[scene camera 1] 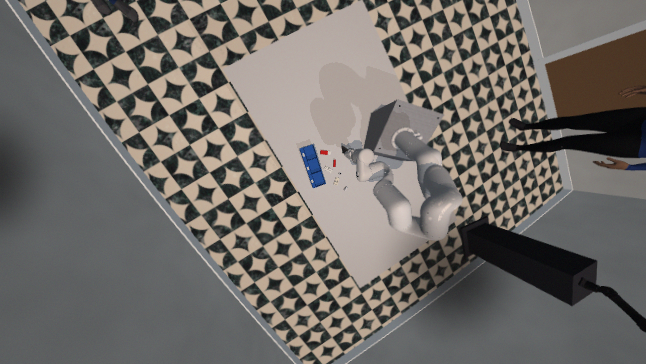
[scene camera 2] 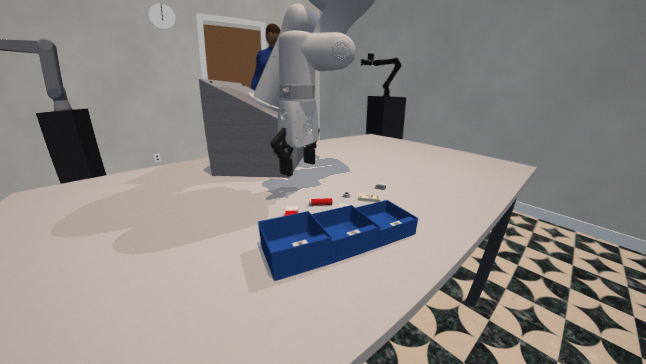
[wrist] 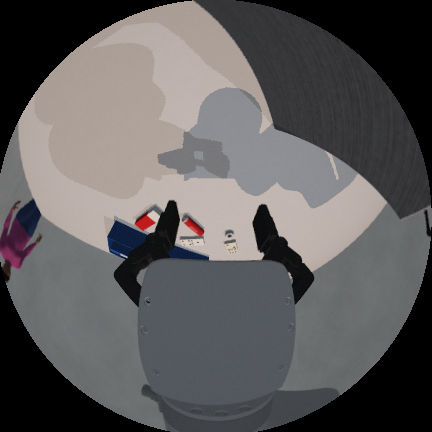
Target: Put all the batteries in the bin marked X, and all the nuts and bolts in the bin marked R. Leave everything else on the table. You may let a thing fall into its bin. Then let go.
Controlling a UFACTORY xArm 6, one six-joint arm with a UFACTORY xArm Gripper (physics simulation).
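Note:
A red cylindrical battery lies on the table behind the blue three-bin tray. A small grey nut lies near it. A small grey metal piece, perhaps a nut or bolt, lies farther right in the second scene view. The bins carry small white labels whose letters are too small to read. My gripper is open and empty, above the table on the pedestal side of the battery.
A red-and-white block lies close to the tray. Two dominoes lie near the nut: one and another beside the tray. The grey arm pedestal stands behind the gripper.

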